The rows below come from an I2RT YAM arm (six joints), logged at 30 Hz.
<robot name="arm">
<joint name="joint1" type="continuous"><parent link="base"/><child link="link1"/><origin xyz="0 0 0.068" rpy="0 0 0"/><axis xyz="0 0 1"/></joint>
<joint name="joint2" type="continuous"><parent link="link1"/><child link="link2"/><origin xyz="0.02 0.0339 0.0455" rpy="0 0 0"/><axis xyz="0 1 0"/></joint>
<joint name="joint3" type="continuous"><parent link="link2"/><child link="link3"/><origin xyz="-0.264 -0.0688 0" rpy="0 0 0"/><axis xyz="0 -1 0"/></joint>
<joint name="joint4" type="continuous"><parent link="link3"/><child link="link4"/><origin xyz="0.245 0.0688 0.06" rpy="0 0 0"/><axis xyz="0 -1 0"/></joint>
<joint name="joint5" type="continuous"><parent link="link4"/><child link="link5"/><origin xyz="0.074 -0.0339 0.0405" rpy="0 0 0"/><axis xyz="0 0 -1"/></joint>
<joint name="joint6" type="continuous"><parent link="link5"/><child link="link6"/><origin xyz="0.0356 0 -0.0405" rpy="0 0 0"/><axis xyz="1 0 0"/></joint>
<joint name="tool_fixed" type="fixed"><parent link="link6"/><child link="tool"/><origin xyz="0 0 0" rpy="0 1.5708 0"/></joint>
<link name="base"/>
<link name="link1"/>
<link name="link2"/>
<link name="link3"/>
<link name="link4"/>
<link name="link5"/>
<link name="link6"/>
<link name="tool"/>
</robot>
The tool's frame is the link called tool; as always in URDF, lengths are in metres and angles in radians. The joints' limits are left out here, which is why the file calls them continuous.
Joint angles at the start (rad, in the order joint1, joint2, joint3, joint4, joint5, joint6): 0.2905, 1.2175, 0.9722, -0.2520, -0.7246, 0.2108
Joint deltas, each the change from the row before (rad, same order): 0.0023, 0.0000, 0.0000, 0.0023, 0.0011, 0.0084; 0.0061, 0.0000, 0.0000, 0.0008, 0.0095, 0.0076; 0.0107, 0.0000, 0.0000, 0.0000, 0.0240, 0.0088; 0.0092, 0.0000, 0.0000, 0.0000, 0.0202, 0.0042; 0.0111, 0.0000, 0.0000, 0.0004, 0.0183, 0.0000; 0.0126, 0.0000, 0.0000, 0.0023, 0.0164, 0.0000; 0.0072, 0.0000, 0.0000, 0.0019, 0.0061, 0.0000; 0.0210, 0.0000, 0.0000, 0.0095, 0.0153, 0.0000; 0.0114, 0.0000, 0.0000, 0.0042, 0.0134, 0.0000; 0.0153, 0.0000, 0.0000, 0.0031, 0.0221, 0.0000; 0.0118, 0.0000, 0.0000, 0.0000, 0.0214, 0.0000; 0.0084, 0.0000, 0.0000, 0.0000, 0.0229, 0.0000; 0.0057, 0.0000, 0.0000, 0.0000, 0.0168, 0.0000; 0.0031, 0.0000, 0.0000, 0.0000, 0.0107, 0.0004
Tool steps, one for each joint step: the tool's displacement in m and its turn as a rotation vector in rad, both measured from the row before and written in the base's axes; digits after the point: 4 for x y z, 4 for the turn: -0.0001, 0.0006, 0.0002, 0.0039, 0.0046, -0.0017; -0.0003, 0.0014, 0.0000, -0.0007, 0.0042, -0.0050; -0.0004, 0.0022, -0.0003, -0.0069, 0.0038, -0.0136; -0.0004, 0.0019, -0.0002, -0.0072, 0.0004, -0.0101; -0.0007, 0.0024, -0.0002, -0.0081, -0.0031, -0.0050; -0.0008, 0.0028, 0.0000, -0.0066, -0.0047, -0.0018; -0.0006, 0.0017, 0.0001, -0.0021, -0.0028, 0.0018; -0.0016, 0.0050, 0.0007, -0.0033, -0.0114, 0.0075; -0.0008, 0.0026, 0.0003, -0.0042, -0.0062, -0.0005; -0.0011, 0.0033, 0.0001, -0.0082, -0.0067, -0.0044; -0.0009, 0.0024, -0.0002, -0.0090, -0.0038, -0.0073; -0.0004, 0.0016, -0.0002, -0.0095, -0.0042, -0.0120; -0.0003, 0.0010, -0.0001, -0.0070, -0.0031, -0.0093; -0.0001, 0.0005, -0.0001, -0.0042, -0.0017, -0.0066
